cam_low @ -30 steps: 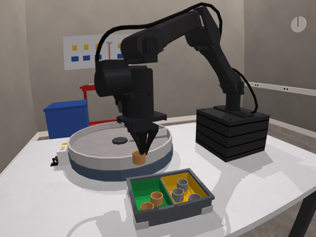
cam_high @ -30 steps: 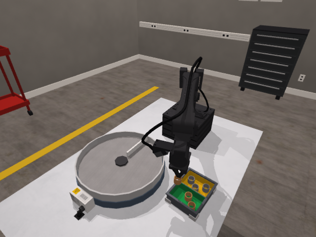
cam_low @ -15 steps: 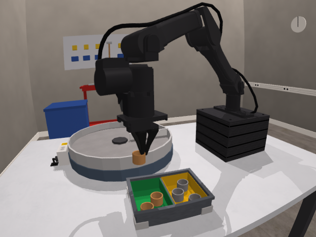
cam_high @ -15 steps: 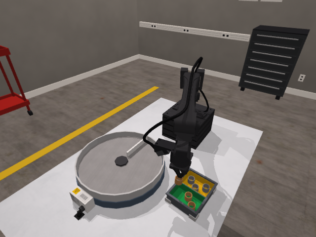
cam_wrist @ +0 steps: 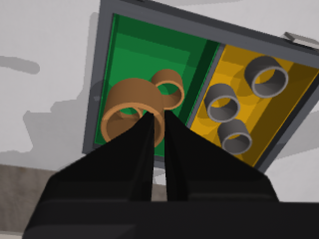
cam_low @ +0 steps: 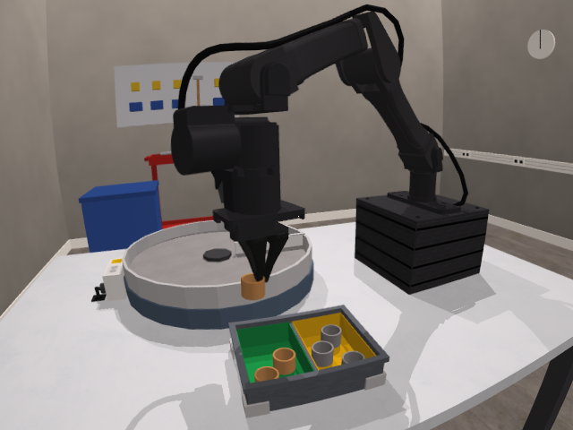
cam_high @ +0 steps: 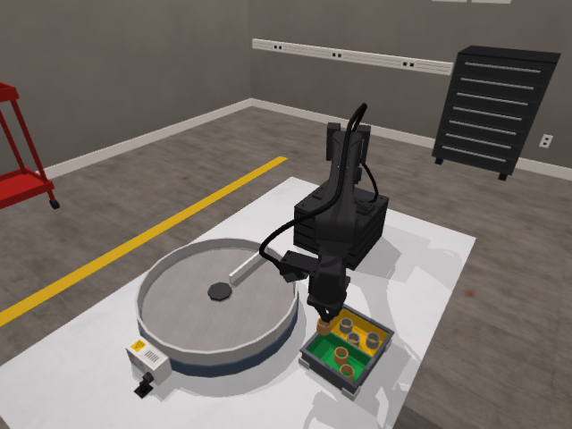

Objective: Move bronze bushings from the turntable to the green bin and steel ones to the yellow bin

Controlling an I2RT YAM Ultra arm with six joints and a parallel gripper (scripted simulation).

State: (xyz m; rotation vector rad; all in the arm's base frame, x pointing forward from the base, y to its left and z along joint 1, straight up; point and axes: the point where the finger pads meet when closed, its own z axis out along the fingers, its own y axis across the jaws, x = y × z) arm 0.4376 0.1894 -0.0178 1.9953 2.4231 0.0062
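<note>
My gripper is now 4 cm to the right of the green bin and 12 cm above it. Also, from my hand: dark grey tray: 4 cm behind, 4 cm to the left, 11 cm below; then turntable: 2 cm ahead, 31 cm to the right, 9 cm below; then yellow bin: 9 cm behind, 5 cm to the left, 12 cm below.
</note>
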